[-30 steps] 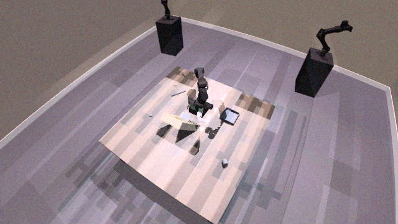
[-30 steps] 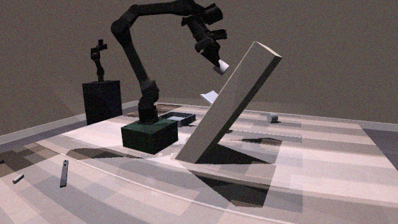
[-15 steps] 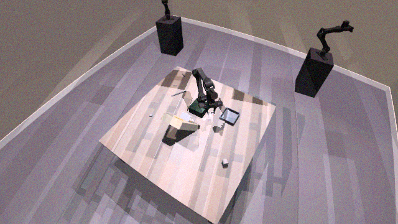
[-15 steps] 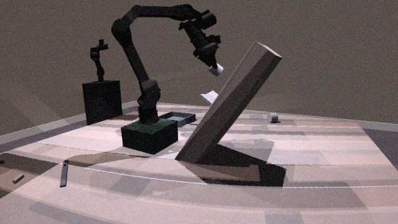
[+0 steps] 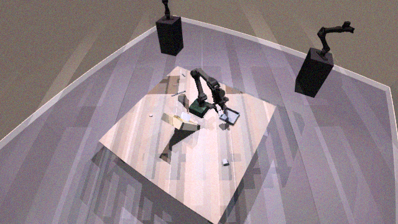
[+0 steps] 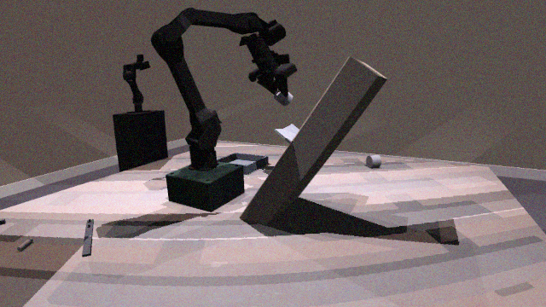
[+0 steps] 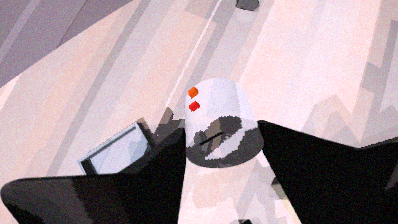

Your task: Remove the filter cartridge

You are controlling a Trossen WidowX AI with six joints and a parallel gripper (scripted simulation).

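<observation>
Right now my gripper tip is 18 cm past the blue-grey tray, 5 cm to the right of it and 25 cm above it. From my gripper tip the other things lie so: filter cartridge right at my gripper tip; small white rod 36 cm behind, 66 cm to the right, 26 cm below; service panel 16 cm ahead, 28 cm to the right, 8 cm below.
</observation>
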